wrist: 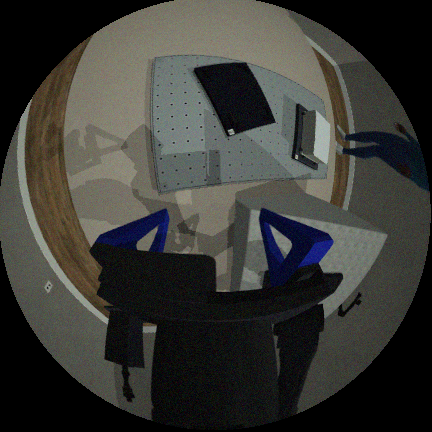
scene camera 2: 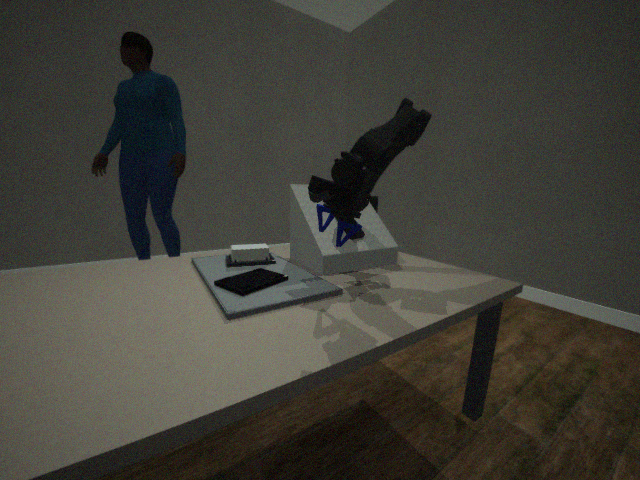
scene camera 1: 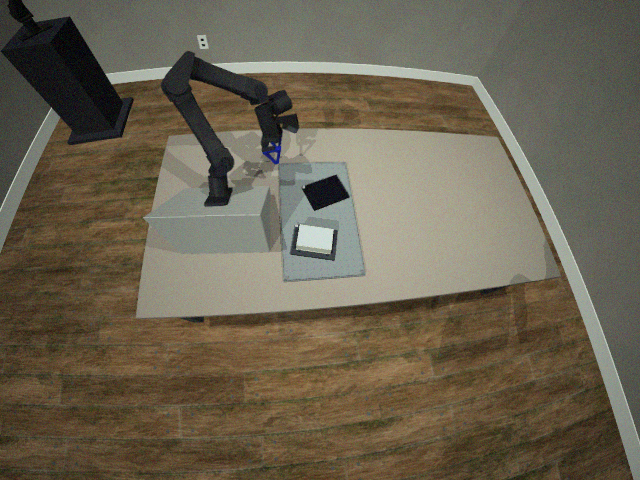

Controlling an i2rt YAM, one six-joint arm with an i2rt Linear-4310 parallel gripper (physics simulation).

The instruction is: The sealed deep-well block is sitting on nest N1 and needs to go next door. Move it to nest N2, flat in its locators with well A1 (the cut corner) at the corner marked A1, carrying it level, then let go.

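Places are measured from the arm's base along level axes (x ahead, y left, z up), in millimetres.
Pixels of known places: gripper, between the fingertips: (wrist: 213, 213) (scene camera 2: 329, 238) (scene camera 1: 277, 156); arm's base, origin of its link: (scene camera 1: 219, 197).
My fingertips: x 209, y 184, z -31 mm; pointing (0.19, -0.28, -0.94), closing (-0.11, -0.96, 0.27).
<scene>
Ahead of a thing's pixels: the offset from my fingertips to its top centre. Level surfaces: height alone.
The white deep-well block @[dy -321, dx +107, dz -70 mm] (scene camera 1: 315, 238) (scene camera 2: 250, 253) (wrist: 317, 136) sits flat on a dark nest @[dy -321, dx +107, dz -102 mm] (scene camera 1: 295, 252) (wrist: 298, 131). A second black nest @[dy -103, dx +185, dz -106 mm] (scene camera 1: 325, 192) (scene camera 2: 250, 281) (wrist: 237, 97) is empty and turned at an angle; a small white mark shows at one of its corners. The labels and the block's cut corner are too small to make out. My gripper (scene camera 1: 272, 155) (scene camera 2: 330, 233) (wrist: 213, 213) is open and empty, its blue fingers wide apart. It hangs in the air beside the board, nearer the empty nest than the block in scene camera 1.
Both nests stand on a grey perforated board (scene camera 1: 323, 268) (scene camera 2: 315, 293) (wrist: 175, 107) on the beige table @[dz -137 mm] (scene camera 1: 439, 206) (scene camera 2: 129, 361). A grey wedge-shaped base (scene camera 1: 206, 232) (scene camera 2: 307, 242) stands beside the board and carries the arm. A person (scene camera 2: 147, 118) stands behind the table.
</scene>
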